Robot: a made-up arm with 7 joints. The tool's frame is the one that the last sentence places.
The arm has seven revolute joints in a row. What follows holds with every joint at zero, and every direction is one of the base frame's. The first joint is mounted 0.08 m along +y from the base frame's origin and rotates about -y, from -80 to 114.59 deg. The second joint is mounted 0.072 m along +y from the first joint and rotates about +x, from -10 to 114.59 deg. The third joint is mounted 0.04 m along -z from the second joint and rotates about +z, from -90 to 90 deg. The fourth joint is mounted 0.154 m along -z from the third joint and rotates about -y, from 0 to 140 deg. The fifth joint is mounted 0.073 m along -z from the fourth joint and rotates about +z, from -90 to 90 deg. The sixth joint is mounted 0.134 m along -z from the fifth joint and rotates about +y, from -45 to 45 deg. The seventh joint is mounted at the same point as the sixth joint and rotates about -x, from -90 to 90 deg. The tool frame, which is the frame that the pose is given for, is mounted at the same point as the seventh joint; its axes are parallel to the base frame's.
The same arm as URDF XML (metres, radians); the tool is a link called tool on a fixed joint. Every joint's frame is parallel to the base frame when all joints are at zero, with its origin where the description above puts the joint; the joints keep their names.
<robot name="arm">
<link name="base"/>
<link name="link1"/>
<link name="link2"/>
<link name="link3"/>
<link name="link4"/>
<link name="link5"/>
<link name="link6"/>
<link name="link7"/>
<link name="tool"/>
<joint name="joint 1" type="revolute"><parent link="base"/><child link="link1"/><origin xyz="0 0.08 0" rpy="0 0 0"/><axis xyz="0 -1 0"/><limit lower="-1.3963" upper="2"/></joint>
<joint name="joint 2" type="revolute"><parent link="link1"/><child link="link2"/><origin xyz="0 0.072 0" rpy="0 0 0"/><axis xyz="1 0 0"/><limit lower="-0.1745" upper="2"/></joint>
<joint name="joint 3" type="revolute"><parent link="link2"/><child link="link3"/><origin xyz="0 0 -0.04" rpy="0 0 0"/><axis xyz="0 0 1"/><limit lower="-1.5708" upper="1.5708"/></joint>
<joint name="joint 4" type="revolute"><parent link="link3"/><child link="link4"/><origin xyz="0 0 -0.154" rpy="0 0 0"/><axis xyz="0 -1 0"/><limit lower="0" upper="2.4435"/></joint>
<joint name="joint 5" type="revolute"><parent link="link4"/><child link="link5"/><origin xyz="0 0 -0.073" rpy="0 0 0"/><axis xyz="0 0 1"/><limit lower="-1.5708" upper="1.5708"/></joint>
<joint name="joint 6" type="revolute"><parent link="link5"/><child link="link6"/><origin xyz="0 0 -0.134" rpy="0 0 0"/><axis xyz="0 1 0"/><limit lower="-0.7854" upper="0.7854"/></joint>
<joint name="joint 7" type="revolute"><parent link="link6"/><child link="link7"/><origin xyz="0 0 0" rpy="0 0 0"/><axis xyz="-1 0 0"/><limit lower="-1.5708" upper="1.5708"/></joint>
<joint name="tool_fixed" type="fixed"><parent link="link7"/><child link="tool"/><origin xyz="0 0 0" rpy="0 0 0"/></joint>
</robot>

